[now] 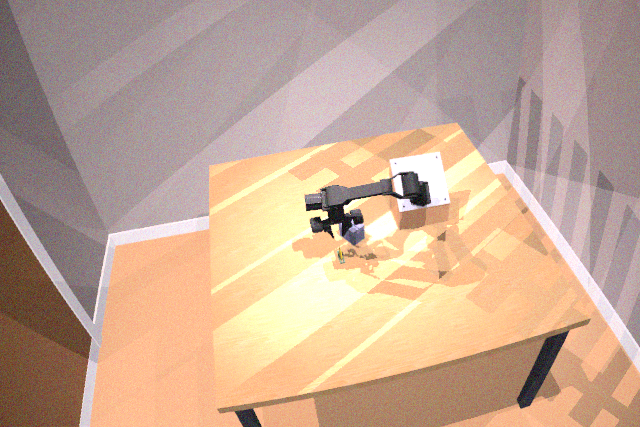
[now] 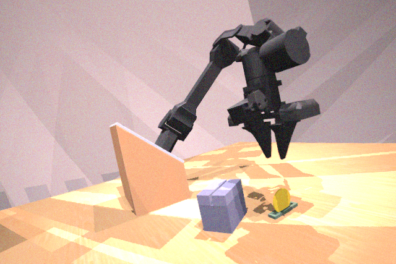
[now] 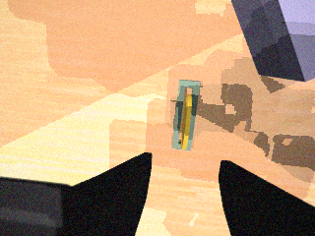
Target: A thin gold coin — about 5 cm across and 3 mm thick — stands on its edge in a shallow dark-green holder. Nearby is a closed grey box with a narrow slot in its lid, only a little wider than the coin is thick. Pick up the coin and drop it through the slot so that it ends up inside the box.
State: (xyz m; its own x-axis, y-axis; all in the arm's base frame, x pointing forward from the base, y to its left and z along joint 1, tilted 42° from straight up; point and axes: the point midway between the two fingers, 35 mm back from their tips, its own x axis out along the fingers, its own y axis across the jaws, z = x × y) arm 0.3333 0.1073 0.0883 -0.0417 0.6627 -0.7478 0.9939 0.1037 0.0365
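Now: gripper tip 90 mm above the gold coin.
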